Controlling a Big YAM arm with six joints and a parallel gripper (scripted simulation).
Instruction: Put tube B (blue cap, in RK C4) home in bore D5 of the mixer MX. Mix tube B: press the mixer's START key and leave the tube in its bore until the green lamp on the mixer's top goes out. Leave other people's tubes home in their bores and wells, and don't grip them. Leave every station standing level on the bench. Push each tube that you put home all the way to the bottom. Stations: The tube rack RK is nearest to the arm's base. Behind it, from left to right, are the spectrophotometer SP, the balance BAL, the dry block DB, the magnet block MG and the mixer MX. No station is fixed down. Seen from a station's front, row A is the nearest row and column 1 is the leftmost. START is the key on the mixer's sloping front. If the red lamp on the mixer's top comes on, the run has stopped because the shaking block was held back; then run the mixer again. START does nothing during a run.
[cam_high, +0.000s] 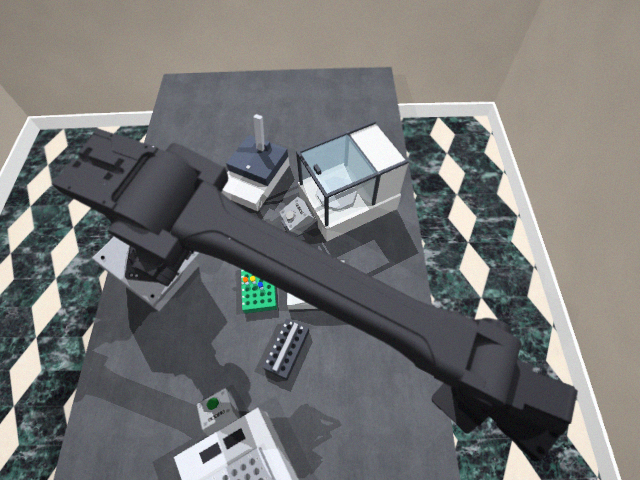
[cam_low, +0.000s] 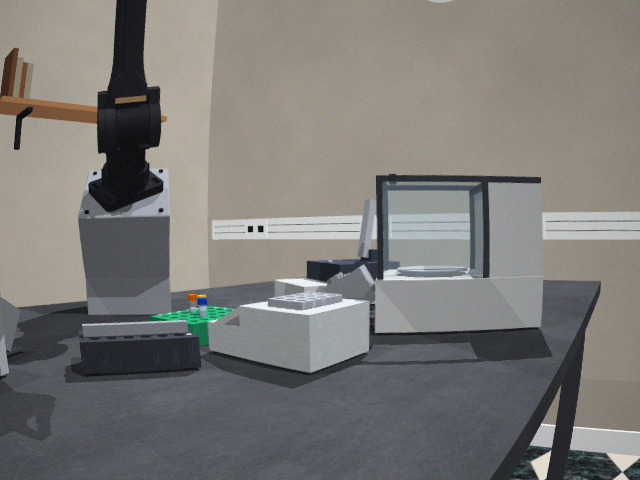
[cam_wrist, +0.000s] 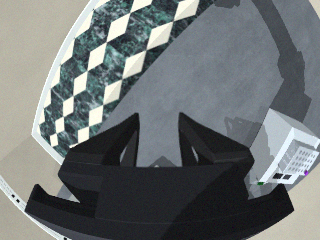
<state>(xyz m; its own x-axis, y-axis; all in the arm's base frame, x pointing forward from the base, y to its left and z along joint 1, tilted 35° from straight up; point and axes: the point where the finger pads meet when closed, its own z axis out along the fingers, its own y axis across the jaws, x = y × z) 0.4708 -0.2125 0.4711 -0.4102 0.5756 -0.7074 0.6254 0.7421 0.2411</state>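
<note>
The tube B is 360 mm behind my hand, 340 mm to the left of it and 270 mm below it. From my hand the other things lie so: white dry block: 330 mm to the left, 270 mm below, 220 mm behind; then dark magnet block: 310 mm behind, 280 mm below, 180 mm to the left; then green start key: 470 mm behind, 230 mm below, 60 mm to the left.
</note>
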